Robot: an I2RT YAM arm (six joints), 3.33 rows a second.
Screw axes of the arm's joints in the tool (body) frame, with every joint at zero. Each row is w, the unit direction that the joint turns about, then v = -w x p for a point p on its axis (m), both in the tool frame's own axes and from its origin. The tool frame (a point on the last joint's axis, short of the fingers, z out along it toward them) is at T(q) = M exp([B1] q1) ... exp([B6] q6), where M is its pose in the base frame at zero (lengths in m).
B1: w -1 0 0 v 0 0.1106 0
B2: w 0 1 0 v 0.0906 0 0.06
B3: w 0 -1 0 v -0.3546 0 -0.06
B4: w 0 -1 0 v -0.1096 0 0
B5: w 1 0 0 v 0 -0.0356 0
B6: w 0 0 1 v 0 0 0
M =
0 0 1 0.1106
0 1 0 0
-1 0 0 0.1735
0 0 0 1
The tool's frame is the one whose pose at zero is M.
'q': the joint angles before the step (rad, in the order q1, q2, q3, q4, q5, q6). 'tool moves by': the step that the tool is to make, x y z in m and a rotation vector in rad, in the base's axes. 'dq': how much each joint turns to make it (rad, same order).
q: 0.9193 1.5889 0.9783 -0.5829 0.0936 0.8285
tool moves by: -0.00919 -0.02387 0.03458 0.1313 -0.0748 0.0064
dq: -0.0307 -0.1868 -0.0573 0.0217 -0.0363 -0.0235
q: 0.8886 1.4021 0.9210 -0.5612 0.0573 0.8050
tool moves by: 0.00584 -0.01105 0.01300 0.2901 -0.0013 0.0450
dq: -0.0713 -0.0956 -0.0806 0.2065 -0.2211 0.0203
